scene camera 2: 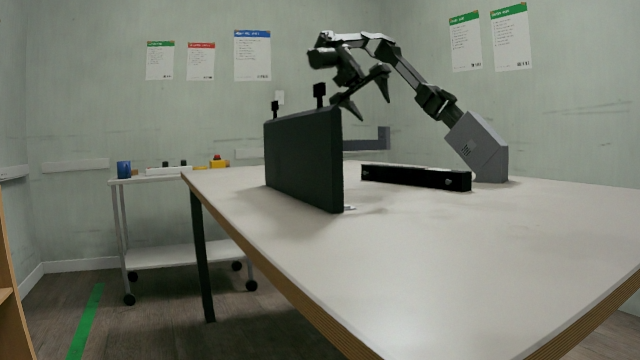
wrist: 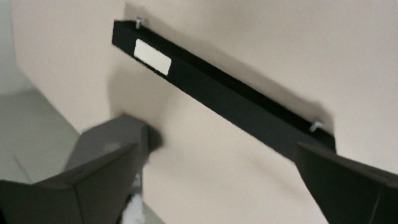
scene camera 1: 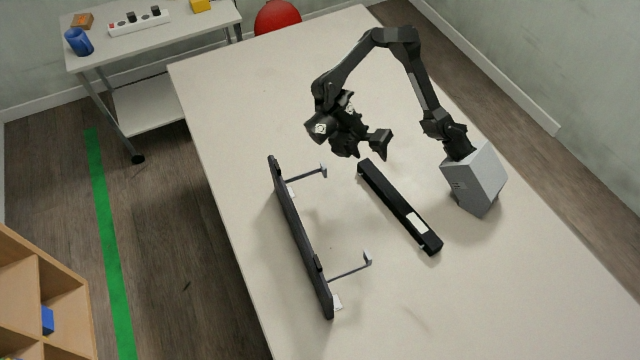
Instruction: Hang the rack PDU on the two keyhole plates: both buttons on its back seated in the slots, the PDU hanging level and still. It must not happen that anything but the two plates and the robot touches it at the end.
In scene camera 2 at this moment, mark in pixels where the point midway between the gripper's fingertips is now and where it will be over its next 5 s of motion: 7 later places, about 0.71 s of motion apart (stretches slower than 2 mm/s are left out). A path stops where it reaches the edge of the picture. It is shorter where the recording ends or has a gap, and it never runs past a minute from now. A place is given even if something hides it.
My gripper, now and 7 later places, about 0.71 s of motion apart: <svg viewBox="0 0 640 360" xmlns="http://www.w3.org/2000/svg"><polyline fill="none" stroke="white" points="376,111 394,89 407,74 411,132 410,162 410,180 412,180 412,144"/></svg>
